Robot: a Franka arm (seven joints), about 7 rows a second.
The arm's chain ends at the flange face. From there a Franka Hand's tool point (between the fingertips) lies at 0.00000 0.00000 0.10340 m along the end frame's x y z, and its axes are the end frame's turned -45 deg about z.
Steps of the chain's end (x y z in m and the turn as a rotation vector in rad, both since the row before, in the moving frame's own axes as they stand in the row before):
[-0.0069, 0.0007, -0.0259, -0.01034, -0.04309, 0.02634]
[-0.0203, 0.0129, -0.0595, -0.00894, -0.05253, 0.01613]
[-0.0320, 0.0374, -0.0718, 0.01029, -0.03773, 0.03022]
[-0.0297, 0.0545, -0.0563, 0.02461, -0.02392, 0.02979]
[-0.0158, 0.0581, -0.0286, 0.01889, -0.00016, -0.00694]
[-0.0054, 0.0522, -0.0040, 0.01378, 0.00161, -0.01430]
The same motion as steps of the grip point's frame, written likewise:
[-0.0092, -0.0068, -0.0260, 0.02316, -0.03778, 0.02634]
[-0.0279, -0.0085, -0.0596, 0.03082, -0.04347, 0.01613]
[-0.0510, 0.0003, -0.0719, 0.03396, -0.01940, 0.03022]
[-0.0594, 0.0140, -0.0564, 0.03432, 0.00049, 0.02979]
[-0.0509, 0.0285, -0.0286, 0.01347, 0.01324, -0.00694]
[-0.0396, 0.0322, -0.0040, 0.00861, 0.01088, -0.01430]

